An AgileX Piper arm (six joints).
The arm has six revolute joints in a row. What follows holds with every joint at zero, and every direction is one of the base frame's. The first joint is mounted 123.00 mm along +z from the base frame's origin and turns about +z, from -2.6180 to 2.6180 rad. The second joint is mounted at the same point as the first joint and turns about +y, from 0.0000 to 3.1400 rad. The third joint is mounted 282.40 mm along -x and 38.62 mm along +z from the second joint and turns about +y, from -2.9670 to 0.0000 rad. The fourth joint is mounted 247.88 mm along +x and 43.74 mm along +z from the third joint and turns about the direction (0.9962, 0, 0.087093), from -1.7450 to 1.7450 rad. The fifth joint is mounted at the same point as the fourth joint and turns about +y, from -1.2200 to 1.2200 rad. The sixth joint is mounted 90.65 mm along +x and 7.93 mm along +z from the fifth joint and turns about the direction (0.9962, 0, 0.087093), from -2.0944 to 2.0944 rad. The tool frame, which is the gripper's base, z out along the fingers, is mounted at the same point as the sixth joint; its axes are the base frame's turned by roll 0.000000, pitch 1.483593 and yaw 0.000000 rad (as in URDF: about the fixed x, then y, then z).
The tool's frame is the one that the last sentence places.
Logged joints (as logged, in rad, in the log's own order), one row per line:
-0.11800, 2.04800, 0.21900, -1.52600, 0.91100, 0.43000
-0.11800, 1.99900, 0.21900, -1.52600, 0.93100, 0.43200
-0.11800, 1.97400, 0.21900, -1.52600, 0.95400, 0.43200
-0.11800, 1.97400, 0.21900, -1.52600, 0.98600, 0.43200
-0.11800, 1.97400, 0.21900, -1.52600, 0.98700, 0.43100
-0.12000, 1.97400, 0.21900, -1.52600, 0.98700, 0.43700
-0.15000, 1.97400, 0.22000, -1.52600, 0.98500, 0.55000
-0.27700, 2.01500, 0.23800, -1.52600, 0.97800, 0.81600
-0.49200, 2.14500, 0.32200, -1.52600, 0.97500, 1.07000
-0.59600, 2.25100, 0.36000, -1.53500, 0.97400, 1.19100
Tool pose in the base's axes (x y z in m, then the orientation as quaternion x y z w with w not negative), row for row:
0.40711, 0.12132, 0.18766, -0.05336, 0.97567, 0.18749, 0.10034
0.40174, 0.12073, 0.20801, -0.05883, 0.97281, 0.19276, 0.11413
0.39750, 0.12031, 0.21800, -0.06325, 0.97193, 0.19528, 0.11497
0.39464, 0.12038, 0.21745, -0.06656, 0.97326, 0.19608, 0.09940
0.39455, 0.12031, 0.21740, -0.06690, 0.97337, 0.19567, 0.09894
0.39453, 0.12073, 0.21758, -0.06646, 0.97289, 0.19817, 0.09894
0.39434, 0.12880, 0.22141, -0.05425, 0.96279, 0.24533, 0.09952
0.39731, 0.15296, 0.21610, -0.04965, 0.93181, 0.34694, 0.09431
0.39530, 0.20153, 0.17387, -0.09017, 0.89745, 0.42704, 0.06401
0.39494, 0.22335, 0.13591, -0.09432, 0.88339, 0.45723, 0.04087
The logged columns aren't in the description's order. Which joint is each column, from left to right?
Columns, left to right: joint 6, joint 2, joint 1, joint 3, joint 5, joint 4.
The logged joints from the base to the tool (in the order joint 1, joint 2, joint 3, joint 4, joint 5, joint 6), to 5 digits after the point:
0.21900, 2.04800, -1.52600, 0.43000, 0.91100, -0.11800
0.21900, 1.99900, -1.52600, 0.43200, 0.93100, -0.11800
0.21900, 1.97400, -1.52600, 0.43200, 0.95400, -0.11800
0.21900, 1.97400, -1.52600, 0.43200, 0.98600, -0.11800
0.21900, 1.97400, -1.52600, 0.43100, 0.98700, -0.11800
0.21900, 1.97400, -1.52600, 0.43700, 0.98700, -0.12000
0.22000, 1.97400, -1.52600, 0.55000, 0.98500, -0.15000
0.23800, 2.01500, -1.52600, 0.81600, 0.97800, -0.27700
0.32200, 2.14500, -1.52600, 1.07000, 0.97500, -0.49200
0.36000, 2.25100, -1.53500, 1.19100, 0.97400, -0.59600

